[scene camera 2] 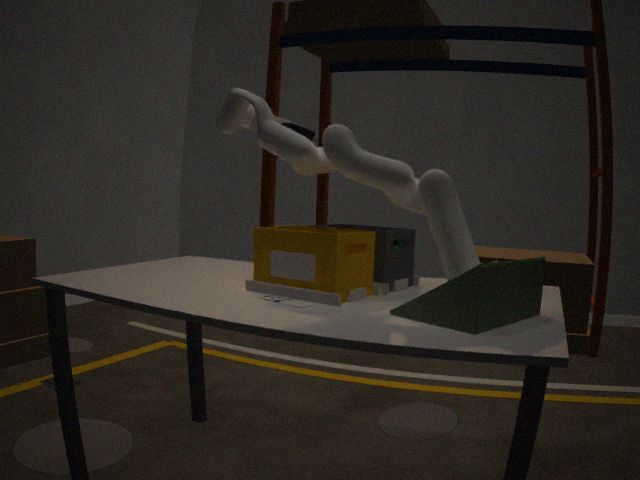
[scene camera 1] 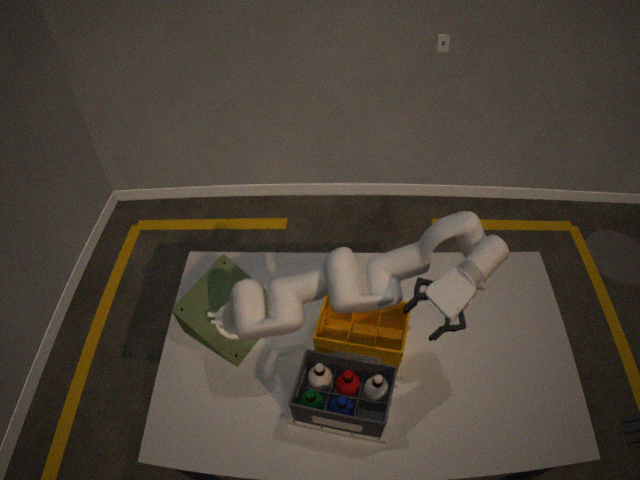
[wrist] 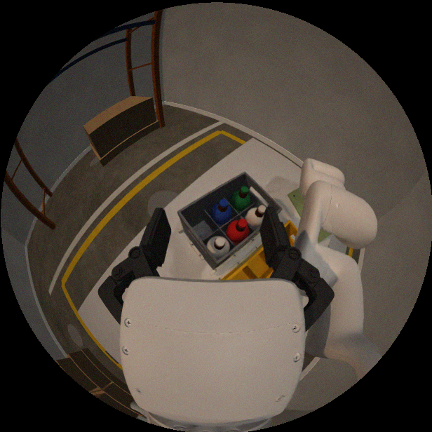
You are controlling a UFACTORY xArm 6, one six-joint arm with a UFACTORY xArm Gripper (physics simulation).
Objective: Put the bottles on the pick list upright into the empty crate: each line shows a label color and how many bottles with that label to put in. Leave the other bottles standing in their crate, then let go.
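Frame: origin at the arm's base, x left, y ahead, z down, level; millimetres.
Seen in the pictures: gripper, fingertip midpoint: (scene camera 1: 416, 325); arm's base, origin of the base link: (scene camera 1: 232, 321).
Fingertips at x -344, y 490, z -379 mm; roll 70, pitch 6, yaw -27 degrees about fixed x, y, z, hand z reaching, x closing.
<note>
Pixels of each thing's top centre, then the offset from my fingertips to it. Level surfaces: height alone.
- grey crate, middle of its top: (scene camera 1: 344, 385) (scene camera 2: 362, 227) dx -5, dy -170, dz +264 mm
- green bottle, middle of its top: (scene camera 1: 310, 393) dx -5, dy -268, dz +276 mm
- blue bottle, middle of its top: (scene camera 1: 341, 400) dx -43, dy -185, dz +276 mm
- red bottle, middle of its top: (scene camera 1: 348, 374) dx +36, dy -151, dz +276 mm
- whitish, middle of its top: (scene camera 1: 319, 367) dx +75, dy -228, dz +276 mm
- greyer, middle of its top: (scene camera 1: 378, 378) dx +2, dy -69, dz +276 mm
- yellow crate, middle of its top: (scene camera 2: 314, 229) (scene camera 1: 363, 320) dx +200, dy -68, dz +264 mm
- white table, its level: dz +439 mm
A grey crate (scene camera 1: 338, 423) (wrist: 198, 249) (scene camera 2: 401, 258) holds several upright bottles: a green bottle (scene camera 1: 311, 397) (wrist: 243, 198), a blue bottle (scene camera 1: 341, 405) (wrist: 222, 211), a red bottle (scene camera 1: 347, 383) (wrist: 238, 230) and two white-capped bottles, one whitish (scene camera 1: 320, 376) (wrist: 256, 216), one greyer (scene camera 1: 376, 387) (wrist: 218, 246). One corner compartment is empty. The yellow crate (scene camera 1: 357, 347) (scene camera 2: 297, 240) (wrist: 248, 266) stands beside it; its visible compartments are empty. My gripper (scene camera 1: 419, 325) (wrist: 214, 218) is open and empty, above and to the right of the yellow crate in the first scene view. The pick list's lines are unreadable.
A green wedge-shaped base plate (scene camera 1: 196, 326) (scene camera 2: 480, 304) carries the arm at the table's left in the first scene view. The arm reaches over the yellow crate's back edge. The white table (scene camera 1: 496, 403) (scene camera 2: 155, 284) has low pale strips around the crates. A tall rack (scene camera 2: 268, 170) stands beyond the table.
</note>
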